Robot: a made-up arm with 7 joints.
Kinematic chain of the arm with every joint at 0, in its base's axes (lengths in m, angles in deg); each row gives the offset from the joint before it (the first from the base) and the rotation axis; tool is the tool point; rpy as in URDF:
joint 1: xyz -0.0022 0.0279 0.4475 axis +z
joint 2: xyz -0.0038 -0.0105 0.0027 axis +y
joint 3: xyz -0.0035 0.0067 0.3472 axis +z
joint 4: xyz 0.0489 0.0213 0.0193 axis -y
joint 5: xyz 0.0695 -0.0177 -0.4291 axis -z
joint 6: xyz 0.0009 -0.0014 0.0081 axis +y
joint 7: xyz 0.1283 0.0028 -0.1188 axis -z
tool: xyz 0.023 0.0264 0.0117 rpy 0 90 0
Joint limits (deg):
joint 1: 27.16..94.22
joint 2: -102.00..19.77
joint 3: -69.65..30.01
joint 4: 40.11..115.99
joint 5: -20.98..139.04
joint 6: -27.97..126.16
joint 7: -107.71..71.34
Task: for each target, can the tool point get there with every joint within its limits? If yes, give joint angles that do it. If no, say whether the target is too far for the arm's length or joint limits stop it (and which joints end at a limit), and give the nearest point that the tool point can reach.
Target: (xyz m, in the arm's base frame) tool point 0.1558 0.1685 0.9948
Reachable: yes | joints 73.95 -54.34 0.84 60.78 105.58 3.06 -53.83
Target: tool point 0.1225 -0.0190 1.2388
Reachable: yes | joints 58.31 -51.09 -15.70 93.07 57.91 66.39 -0.97
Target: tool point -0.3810 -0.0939 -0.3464
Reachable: no: joint limits stop it (at a limit: joint 1, joint 2, joint 3, joint 4) | nearest point -0.2484 0.2460 0.2596 | short by 0.707 m
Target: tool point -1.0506 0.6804 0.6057
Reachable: no: too far | nearest point -0.4657 0.5564 0.6530 | short by 0.600 m
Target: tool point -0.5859 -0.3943 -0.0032
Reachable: no: joint limits stop it (at a limit: joint 1, joint 2, joint 3, joint 4, joint 6) | nearest point -0.4836 -0.6444 0.2904 | short by 0.399 m
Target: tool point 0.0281 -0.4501 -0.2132
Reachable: no: joint limits stop it (at a limit: joint 2, joint 3, joint 4, joint 6) | nearest point 0.0462 -0.7353 0.2772 | short by 0.568 m
